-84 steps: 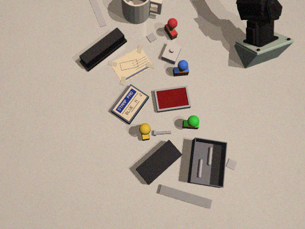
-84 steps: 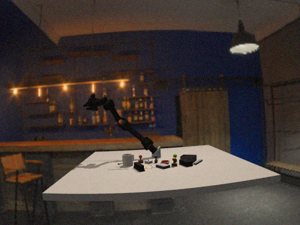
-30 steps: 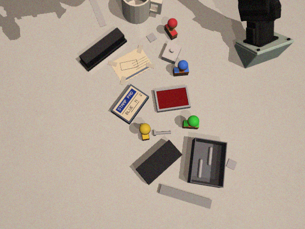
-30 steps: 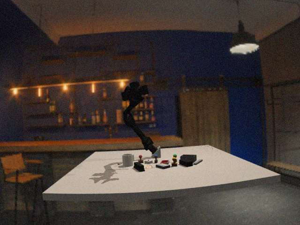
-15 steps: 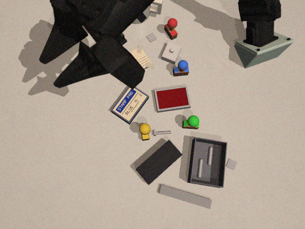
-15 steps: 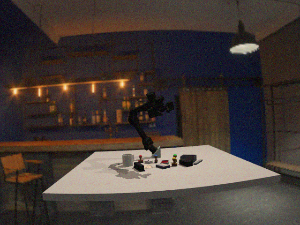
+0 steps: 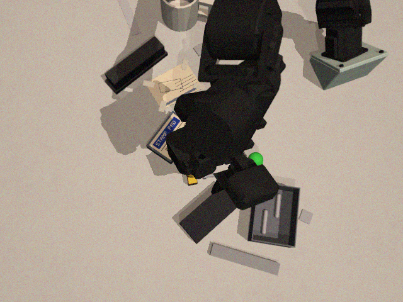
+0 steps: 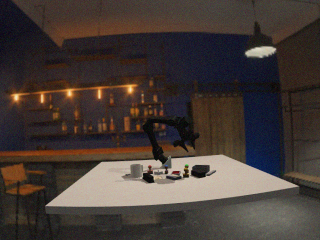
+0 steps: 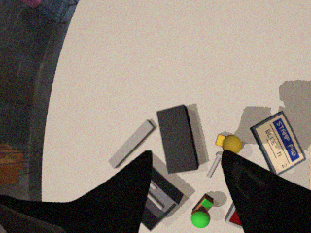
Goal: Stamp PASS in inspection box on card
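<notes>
My gripper tip is now 120 mm past the green-knobbed stamp and 160 mm above it. Also, from my gripper tip: yellow-knobbed stamp: 50 mm to the right, 160 mm below; blue stamp pad tin: 130 mm to the right, 160 mm below; grey tray: 100 mm behind, 100 mm to the left, 170 mm below.
</notes>
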